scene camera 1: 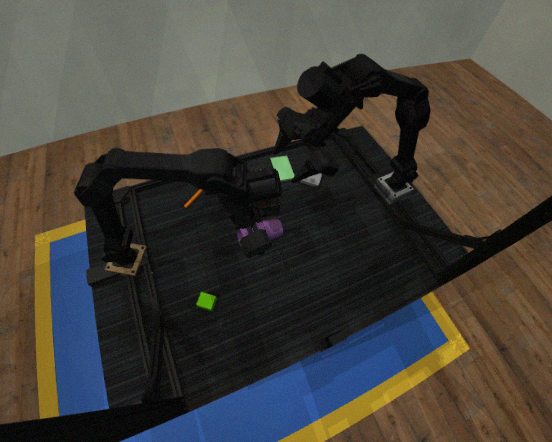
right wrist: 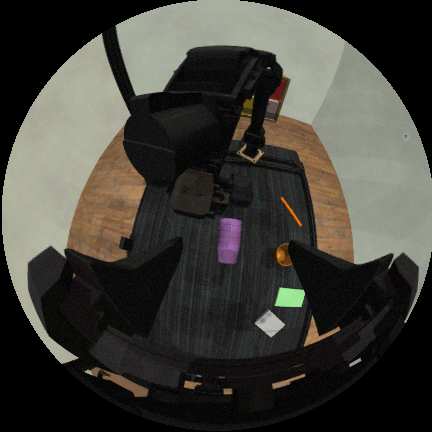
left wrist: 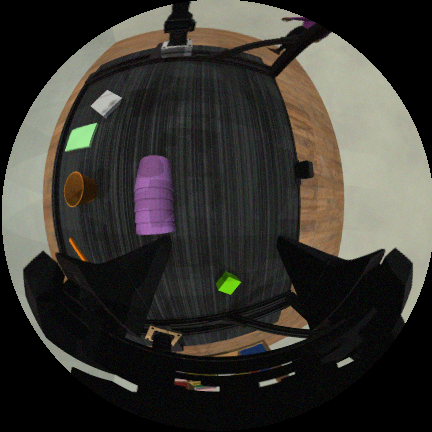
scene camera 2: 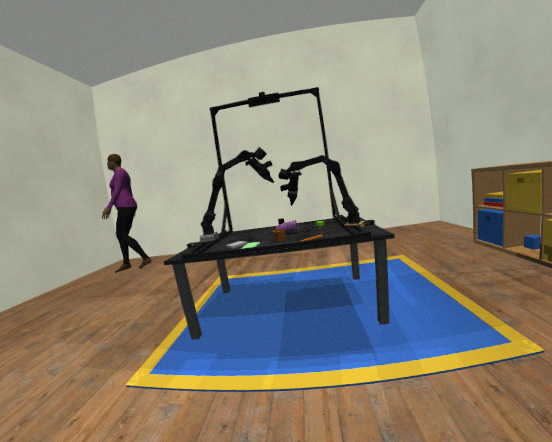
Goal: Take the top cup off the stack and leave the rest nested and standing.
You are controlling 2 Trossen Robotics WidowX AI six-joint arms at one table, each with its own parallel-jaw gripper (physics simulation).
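Pixels of known places: left gripper, fingertip midpoint: [left wrist: 224, 241] [scene camera 2: 291, 203]; right gripper, fingertip midpoint: [scene camera 1: 282, 167] [right wrist: 237, 244] [scene camera 2: 273, 182]; left arm's base, origin of the base link: [scene camera 1: 125, 257] [right wrist: 250, 151] [left wrist: 162, 337] [scene camera 2: 354, 222]; right arm's base, origin of the base link: [scene camera 1: 395, 183] [left wrist: 177, 42] [scene camera 2: 208, 233].
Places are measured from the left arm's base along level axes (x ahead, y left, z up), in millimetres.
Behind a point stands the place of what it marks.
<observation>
A stack of several nested purple cups [scene camera 1: 272, 229] {x 437, y 156, z 35 mm} [scene camera 2: 287, 227] {x 375, y 180, z 17 mm} [left wrist: 154, 197] {x 400, y 140, z 44 mm} [right wrist: 230, 240] {x 401, y 157, z 44 mm} lies on its side near the middle of the table, its narrow closed end toward the right arm's base. The left gripper [scene camera 2: 292, 201] {x 404, y 48, z 155 mm} [left wrist: 223, 240] {x 404, y 48, z 155 mm} is open and empty, pointing down high above the table; its arm partly hides the stack in scene camera 1. The right gripper [scene camera 2: 272, 180] {x 445, y 162, z 314 mm} [right wrist: 236, 241] {x 445, y 162, z 314 mm} is open and empty, raised and slanted down toward the stack, well apart from it.
An orange-brown cup [scene camera 2: 279, 235] {x 309, y 361, z 10 mm} [left wrist: 80, 190] {x 318, y 359, z -22 mm} stands near a table edge, beside an orange stick [scene camera 1: 193, 198] {x 137, y 267, z -19 mm} [right wrist: 291, 211] {x 148, y 297, z -19 mm}, a light green square [scene camera 1: 282, 168] {x 436, y 467, z -19 mm} [left wrist: 81, 137] {x 437, y 455, z -19 mm} and a white-grey block [left wrist: 106, 104] {x 549, y 439, z -14 mm} [right wrist: 270, 323] {x 555, y 461, z -14 mm}. A bright green cube [scene camera 1: 206, 301] {x 282, y -89, z -1 mm} [left wrist: 228, 283] {x 286, y -81, z -1 mm} lies toward the opposite side. The two arms are close together.
</observation>
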